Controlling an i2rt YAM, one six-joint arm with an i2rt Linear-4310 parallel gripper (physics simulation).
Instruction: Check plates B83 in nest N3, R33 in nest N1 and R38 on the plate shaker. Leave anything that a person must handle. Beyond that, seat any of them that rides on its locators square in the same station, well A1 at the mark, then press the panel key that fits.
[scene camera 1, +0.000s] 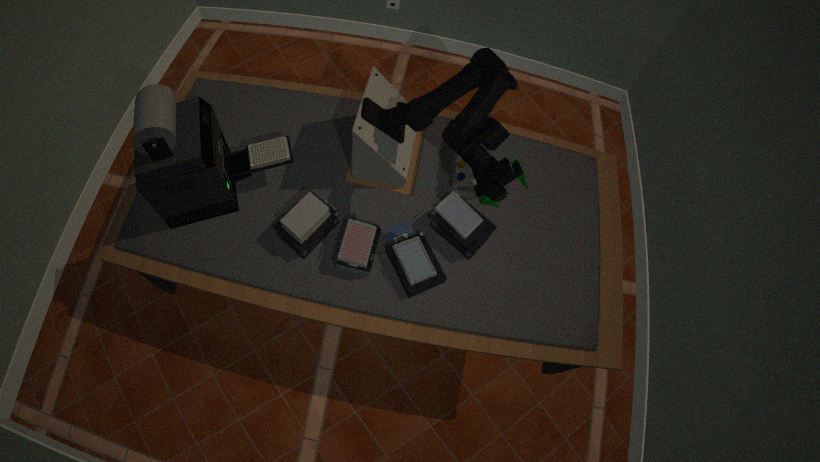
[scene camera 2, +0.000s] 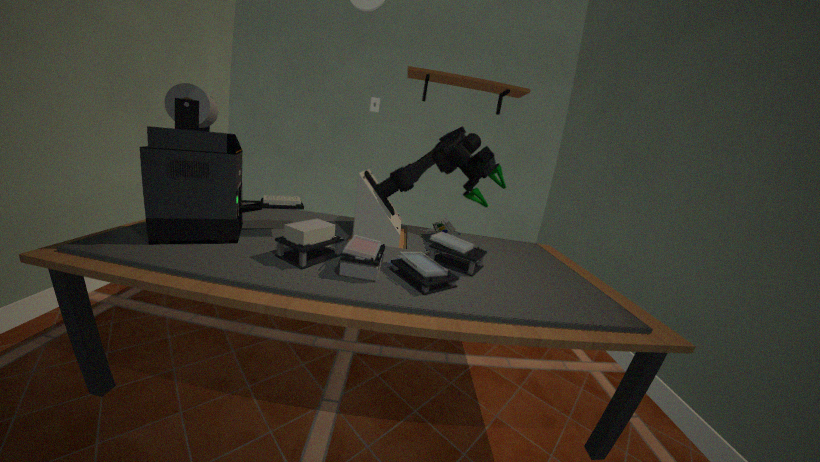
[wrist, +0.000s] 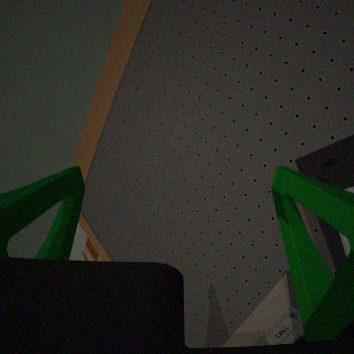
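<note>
My gripper (scene camera 1: 511, 195) (scene camera 2: 495, 196) (wrist: 178, 176) is open, green fingers wide apart, high above the table beside the key panel (scene camera 1: 463, 182) (scene camera 2: 442, 227); the arm partly hides the panel in scene camera 1. A CALL label (wrist: 282, 332) shows low in the wrist view. Four stations hold plates: a thick cream plate (scene camera 1: 308, 214) (scene camera 2: 309, 230) at left, a pink-welled plate (scene camera 1: 356, 242) (scene camera 2: 363, 246), a pale plate (scene camera 1: 414, 261) (scene camera 2: 424, 264) and a white plate (scene camera 1: 457, 214) (scene camera 2: 452, 241) at right. Plate codes, station names and A1 corners are unreadable.
A dark machine (scene camera 1: 189, 189) (scene camera 2: 192, 189) with a roll on top stands at left; its extended tray bears a white welled plate (scene camera 1: 269, 152) (scene camera 2: 281, 200). The arm's slanted white mount (scene camera 1: 367, 154) (scene camera 2: 372, 212) stands behind the stations. A dark station corner (wrist: 330, 160) shows in the wrist view.
</note>
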